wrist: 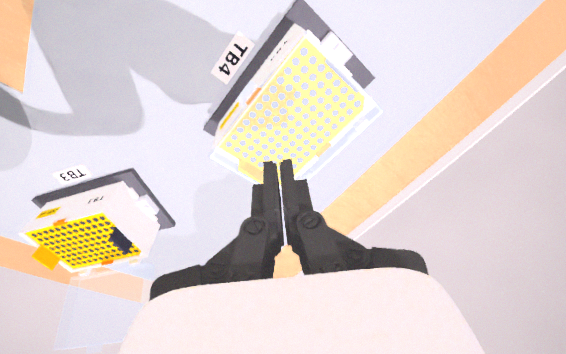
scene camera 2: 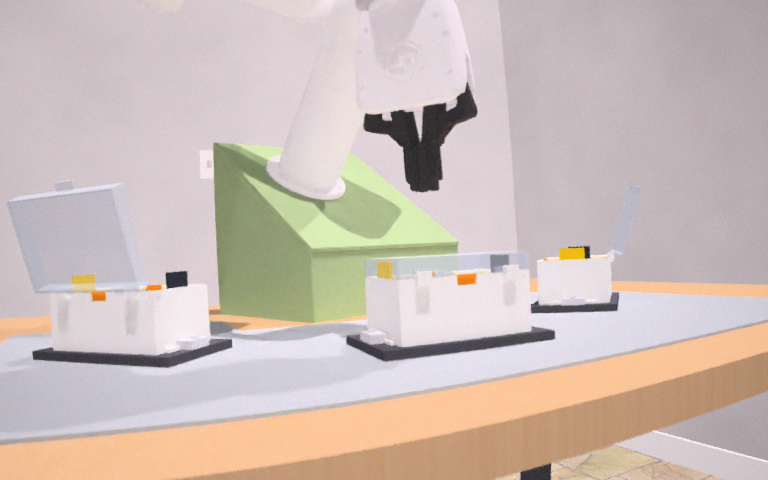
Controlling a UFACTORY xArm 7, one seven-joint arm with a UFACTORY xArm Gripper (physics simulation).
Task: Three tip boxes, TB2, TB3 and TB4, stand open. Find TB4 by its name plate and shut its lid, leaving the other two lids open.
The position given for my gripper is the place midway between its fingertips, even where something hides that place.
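Note:
You'd see my gripper point(scene camera 2: 425, 190) here, and the wrist view has my gripper point(wrist: 279, 179) too. Besides that there's a name plate point(wrist: 240, 46), and a grey mat point(wrist: 113, 92) as well.

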